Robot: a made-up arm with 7 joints. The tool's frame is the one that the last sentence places. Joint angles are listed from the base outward.
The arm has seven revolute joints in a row. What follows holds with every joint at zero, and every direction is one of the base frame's. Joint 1 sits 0.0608 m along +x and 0.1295 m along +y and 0.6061 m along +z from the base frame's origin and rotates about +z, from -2.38 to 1.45 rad. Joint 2 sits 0.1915 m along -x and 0.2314 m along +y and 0.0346 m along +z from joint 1 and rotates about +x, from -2.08 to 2.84 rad. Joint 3 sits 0.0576 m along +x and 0.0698 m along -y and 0.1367 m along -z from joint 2 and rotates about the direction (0.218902, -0.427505, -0.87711), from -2.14 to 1.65 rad. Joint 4 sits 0.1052 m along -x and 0.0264 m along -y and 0.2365 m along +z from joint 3 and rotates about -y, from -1.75 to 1.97 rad. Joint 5 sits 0.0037 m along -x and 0.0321 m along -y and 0.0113 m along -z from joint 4 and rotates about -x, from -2.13 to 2.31 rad. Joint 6 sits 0.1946 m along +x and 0.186 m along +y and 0.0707 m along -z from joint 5 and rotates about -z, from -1.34 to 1.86 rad. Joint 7 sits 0.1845 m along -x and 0.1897 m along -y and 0.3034 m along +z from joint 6 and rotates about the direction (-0.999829, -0.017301, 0.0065), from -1.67 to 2.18 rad. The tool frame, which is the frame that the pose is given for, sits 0.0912 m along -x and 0.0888 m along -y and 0.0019 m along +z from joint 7; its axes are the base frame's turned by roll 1.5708, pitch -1.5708 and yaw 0 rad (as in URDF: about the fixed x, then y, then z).
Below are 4 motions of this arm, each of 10 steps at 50 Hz.
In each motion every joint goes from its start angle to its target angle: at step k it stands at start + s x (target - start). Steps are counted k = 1, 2, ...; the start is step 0. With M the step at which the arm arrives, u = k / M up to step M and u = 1 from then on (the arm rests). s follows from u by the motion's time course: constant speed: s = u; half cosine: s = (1 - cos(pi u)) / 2; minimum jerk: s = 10 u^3 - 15 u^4 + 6 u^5.
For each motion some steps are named. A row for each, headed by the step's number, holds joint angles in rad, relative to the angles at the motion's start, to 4 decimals.
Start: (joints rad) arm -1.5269 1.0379 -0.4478 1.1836 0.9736 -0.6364 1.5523
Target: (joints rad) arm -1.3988 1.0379 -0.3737 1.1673 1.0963 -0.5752 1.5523
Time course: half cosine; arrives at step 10
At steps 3, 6, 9, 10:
3: 0.0264 0.0000 0.0153 -0.0034 0.0253 0.0126 0.0000
6: 0.0838 0.0000 0.0485 -0.0107 0.0803 0.0401 0.0000
9: 0.1250 0.0000 0.0723 -0.0159 0.1197 0.0597 0.0000
10: 0.1281 0.0000 0.0741 -0.0163 0.1227 0.0612 0.0000

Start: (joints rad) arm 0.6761 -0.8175 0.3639 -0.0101 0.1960 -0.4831 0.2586
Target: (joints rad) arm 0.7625 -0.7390 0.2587 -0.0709 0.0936 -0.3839 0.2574
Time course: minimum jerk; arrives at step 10
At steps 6, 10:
6: 0.0590 0.0536 -0.0718 -0.0415 -0.0699 0.0677 -0.0008
10: 0.0864 0.0785 -0.1052 -0.0608 -0.1024 0.0992 -0.0012

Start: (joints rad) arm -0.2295 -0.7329 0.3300 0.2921 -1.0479 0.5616 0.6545
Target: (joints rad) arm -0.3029 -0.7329 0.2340 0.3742 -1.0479 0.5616 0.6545
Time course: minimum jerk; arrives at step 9
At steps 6, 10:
6: -0.0580 0.0000 -0.0759 0.0649 0.0000 0.0000 0.0000
10: -0.0734 0.0000 -0.0960 0.0821 0.0000 0.0000 0.0000

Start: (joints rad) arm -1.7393 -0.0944 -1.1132 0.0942 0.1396 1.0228 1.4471
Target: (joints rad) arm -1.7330 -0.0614 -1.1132 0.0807 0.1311 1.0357 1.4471
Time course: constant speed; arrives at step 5
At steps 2, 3, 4, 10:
2: 0.0025 0.0132 0.0000 -0.0054 -0.0034 0.0052 0.0000
3: 0.0038 0.0198 0.0000 -0.0081 -0.0051 0.0077 0.0000
4: 0.0050 0.0264 0.0000 -0.0108 -0.0068 0.0103 0.0000
10: 0.0063 0.0330 0.0000 -0.0135 -0.0085 0.0129 0.0000

